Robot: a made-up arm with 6 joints. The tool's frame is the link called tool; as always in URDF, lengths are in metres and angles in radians. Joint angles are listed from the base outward.
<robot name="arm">
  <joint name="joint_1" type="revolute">
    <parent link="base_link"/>
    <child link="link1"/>
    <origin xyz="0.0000 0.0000 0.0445"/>
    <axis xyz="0 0 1"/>
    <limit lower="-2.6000" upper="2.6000"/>
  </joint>
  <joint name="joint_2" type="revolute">
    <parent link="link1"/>
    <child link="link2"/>
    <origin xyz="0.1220 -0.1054 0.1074"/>
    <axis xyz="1 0 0"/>
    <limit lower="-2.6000" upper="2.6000"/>
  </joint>
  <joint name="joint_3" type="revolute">
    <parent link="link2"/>
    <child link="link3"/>
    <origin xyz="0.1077 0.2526 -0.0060"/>
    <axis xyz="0 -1 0"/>
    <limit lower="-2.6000" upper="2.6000"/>
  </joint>
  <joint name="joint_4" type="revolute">
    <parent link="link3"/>
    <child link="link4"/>
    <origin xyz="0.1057 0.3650 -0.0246"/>
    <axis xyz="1 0 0"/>
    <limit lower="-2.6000" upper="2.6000"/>
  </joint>
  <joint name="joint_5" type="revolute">
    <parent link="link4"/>
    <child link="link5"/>
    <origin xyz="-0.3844 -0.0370 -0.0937"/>
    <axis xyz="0 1 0"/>
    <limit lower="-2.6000" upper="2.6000"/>
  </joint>
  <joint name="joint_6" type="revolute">
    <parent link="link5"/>
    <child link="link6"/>
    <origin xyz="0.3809 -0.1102 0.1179"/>
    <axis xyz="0 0 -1"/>
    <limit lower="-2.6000" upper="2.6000"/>
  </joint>
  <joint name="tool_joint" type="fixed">
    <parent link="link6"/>
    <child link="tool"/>
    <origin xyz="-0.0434 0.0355 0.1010"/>
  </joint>
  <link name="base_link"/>
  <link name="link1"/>
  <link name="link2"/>
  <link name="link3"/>
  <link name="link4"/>
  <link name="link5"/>
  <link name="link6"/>
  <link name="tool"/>
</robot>
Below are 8 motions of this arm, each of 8 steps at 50 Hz.
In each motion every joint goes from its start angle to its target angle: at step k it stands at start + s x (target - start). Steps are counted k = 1, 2, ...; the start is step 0. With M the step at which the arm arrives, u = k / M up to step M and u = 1 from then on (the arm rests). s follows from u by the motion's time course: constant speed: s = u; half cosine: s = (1 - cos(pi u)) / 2; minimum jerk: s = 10 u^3 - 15 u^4 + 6 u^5.
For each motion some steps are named. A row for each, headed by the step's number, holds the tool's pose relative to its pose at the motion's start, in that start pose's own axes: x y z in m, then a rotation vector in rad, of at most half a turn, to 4 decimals.
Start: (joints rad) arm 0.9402 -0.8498 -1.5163 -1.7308 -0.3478 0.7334
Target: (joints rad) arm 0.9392 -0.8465 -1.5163 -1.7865 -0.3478 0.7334
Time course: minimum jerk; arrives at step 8
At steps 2, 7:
2: -0.0009 0.0009 0.0006 -0.0037 -0.0038 0.0020
7: -0.0092 0.0088 0.0050 -0.0355 -0.0364 0.0185

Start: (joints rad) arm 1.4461 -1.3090 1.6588 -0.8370 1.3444 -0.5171
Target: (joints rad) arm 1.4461 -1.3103 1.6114 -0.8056 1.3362 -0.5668
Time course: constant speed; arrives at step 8
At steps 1, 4, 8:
1: 0.0006 0.0009 -0.0008 -0.0016 0.0042 0.0111
4: 0.0023 0.0038 -0.0032 -0.0062 0.0169 0.0442
8: 0.0045 0.0075 -0.0066 -0.0116 0.0340 0.0885

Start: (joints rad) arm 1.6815 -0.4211 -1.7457 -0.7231 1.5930 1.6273
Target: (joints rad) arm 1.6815 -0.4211 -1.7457 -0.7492 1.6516 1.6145
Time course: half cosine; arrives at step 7
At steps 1, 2, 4, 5, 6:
1: 0.0006 0.0005 -0.0012 -0.0029 -0.0001 -0.0007
2: 0.0024 0.0019 -0.0046 -0.0110 -0.0005 -0.0025
4: 0.0077 0.0059 -0.0152 -0.0358 -0.0012 -0.0081
5: 0.0103 0.0077 -0.0202 -0.0476 -0.0015 -0.0108
6: 0.0121 0.0090 -0.0237 -0.0557 -0.0016 -0.0126

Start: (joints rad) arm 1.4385 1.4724 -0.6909 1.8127 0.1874 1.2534
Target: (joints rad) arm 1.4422 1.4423 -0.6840 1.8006 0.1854 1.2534
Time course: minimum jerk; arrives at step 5
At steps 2, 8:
2: 0.0044 0.0018 0.0042 0.0023 -0.0129 0.0003
8: 0.0138 0.0057 0.0135 0.0072 -0.0407 0.0008

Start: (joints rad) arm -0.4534 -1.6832 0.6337 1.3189 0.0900 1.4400
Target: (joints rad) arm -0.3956 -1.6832 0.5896 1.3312 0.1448 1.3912
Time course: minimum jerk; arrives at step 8
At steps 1, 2, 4, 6, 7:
1: 0.0000 0.0004 -0.0003 -0.0007 0.0002 0.0010
2: -0.0003 0.0028 -0.0019 -0.0047 0.0014 0.0063
4: -0.0016 0.0133 -0.0090 -0.0225 0.0069 0.0306
6: -0.0032 0.0237 -0.0160 -0.0401 0.0127 0.0550
7: -0.0035 0.0259 -0.0176 -0.0440 0.0140 0.0604

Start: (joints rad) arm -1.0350 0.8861 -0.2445 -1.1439 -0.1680 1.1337
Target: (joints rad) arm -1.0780 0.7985 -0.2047 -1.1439 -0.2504 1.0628
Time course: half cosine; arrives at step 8
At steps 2, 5, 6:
2: -0.0063 0.0020 0.0015 0.0034 -0.0165 0.0000
5: -0.0305 0.0103 0.0055 0.0138 -0.0794 0.0017
6: -0.0380 0.0130 0.0063 0.0162 -0.0985 0.0028

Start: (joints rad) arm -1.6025 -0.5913 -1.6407 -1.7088 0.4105 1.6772
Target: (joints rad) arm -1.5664 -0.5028 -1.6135 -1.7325 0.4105 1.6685
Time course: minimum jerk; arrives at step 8
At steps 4, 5, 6, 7, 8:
4: 0.0015 -0.0332 0.0019 0.0408 -0.0115 -0.0344
5: 0.0018 -0.0481 0.0023 0.0591 -0.0167 -0.0498
6: 0.0019 -0.0596 0.0025 0.0731 -0.0206 -0.0615
7: 0.0019 -0.0654 0.0025 0.0803 -0.0227 -0.0675
8: 0.0019 -0.0665 0.0026 0.0816 -0.0230 -0.0686

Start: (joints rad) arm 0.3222 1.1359 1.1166 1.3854 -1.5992 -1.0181
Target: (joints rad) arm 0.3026 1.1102 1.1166 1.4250 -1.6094 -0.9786
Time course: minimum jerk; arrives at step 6
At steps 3, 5, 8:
3: -0.0085 -0.0069 0.0024 0.0078 -0.0070 -0.0305
5: -0.0162 -0.0133 0.0044 0.0153 -0.0130 -0.0587
8: -0.0168 -0.0138 0.0046 0.0158 -0.0135 -0.0609

